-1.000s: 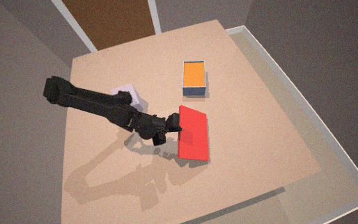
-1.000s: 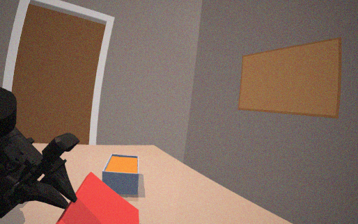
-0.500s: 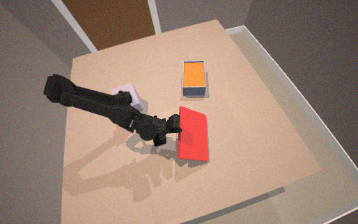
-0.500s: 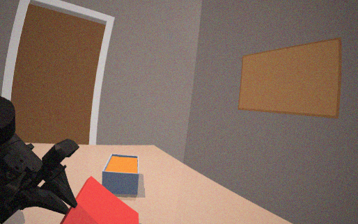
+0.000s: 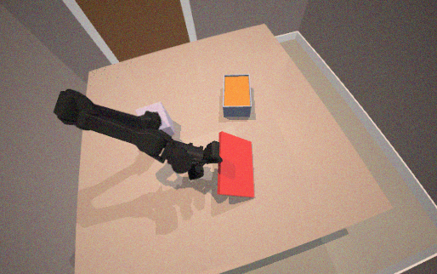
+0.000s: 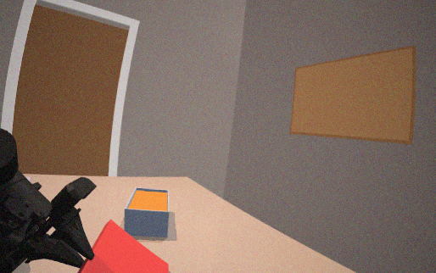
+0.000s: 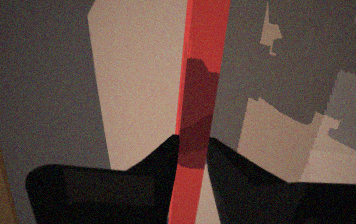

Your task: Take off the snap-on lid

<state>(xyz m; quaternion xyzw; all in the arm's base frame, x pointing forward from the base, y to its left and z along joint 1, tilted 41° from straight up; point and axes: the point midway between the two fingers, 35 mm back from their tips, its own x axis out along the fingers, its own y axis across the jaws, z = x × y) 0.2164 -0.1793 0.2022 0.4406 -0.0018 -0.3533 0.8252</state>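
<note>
The red lid lies 6 cm ahead of my gripper tip, 5 cm below it and 2 cm to the right of it. From my gripper tip the other things lie so: box: 34 cm to the left, 18 cm ahead, 8 cm below.
</note>
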